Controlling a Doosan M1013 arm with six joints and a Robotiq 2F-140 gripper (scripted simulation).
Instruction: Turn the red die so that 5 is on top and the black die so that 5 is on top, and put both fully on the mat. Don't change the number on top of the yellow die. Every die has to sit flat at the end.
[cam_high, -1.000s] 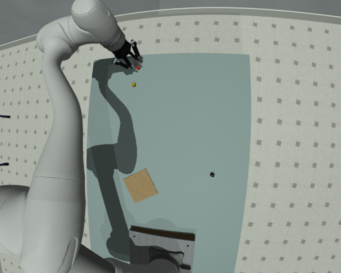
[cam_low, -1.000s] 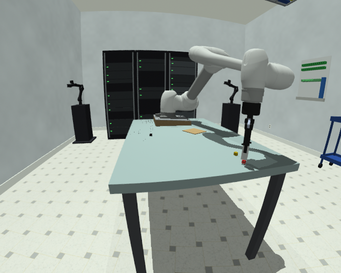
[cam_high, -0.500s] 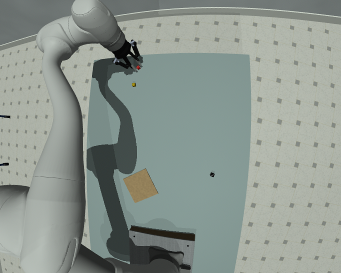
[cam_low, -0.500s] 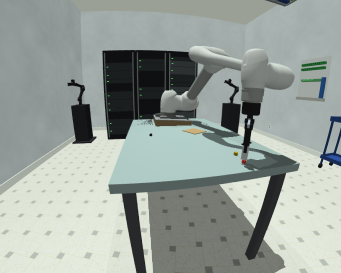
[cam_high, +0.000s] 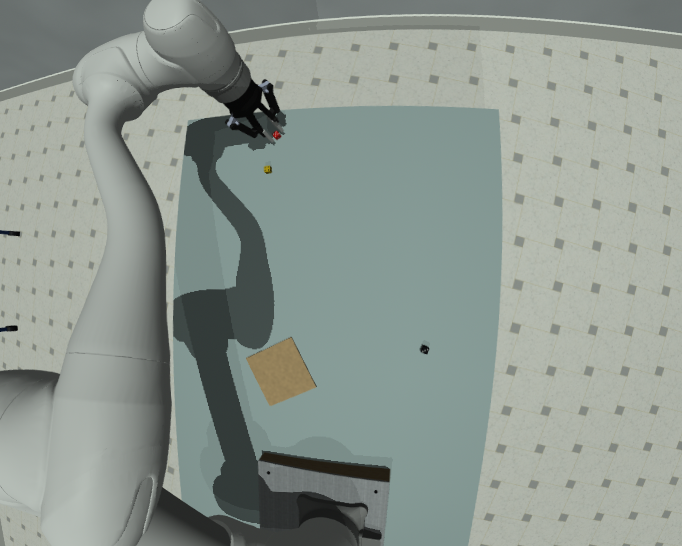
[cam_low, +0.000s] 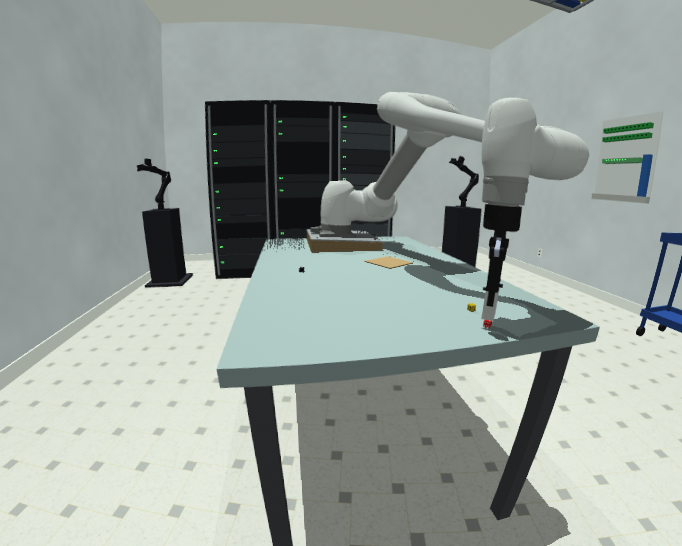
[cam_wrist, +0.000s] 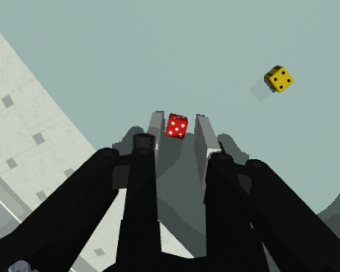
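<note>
The red die is 5 cm below my hand. Also, from my hand: black die 52 cm behind, 38 cm to the right, 5 cm below; tan mat 61 cm behind, 3 cm to the right, 5 cm below; yellow die 9 cm behind, 2 cm to the left, 5 cm below.
</note>
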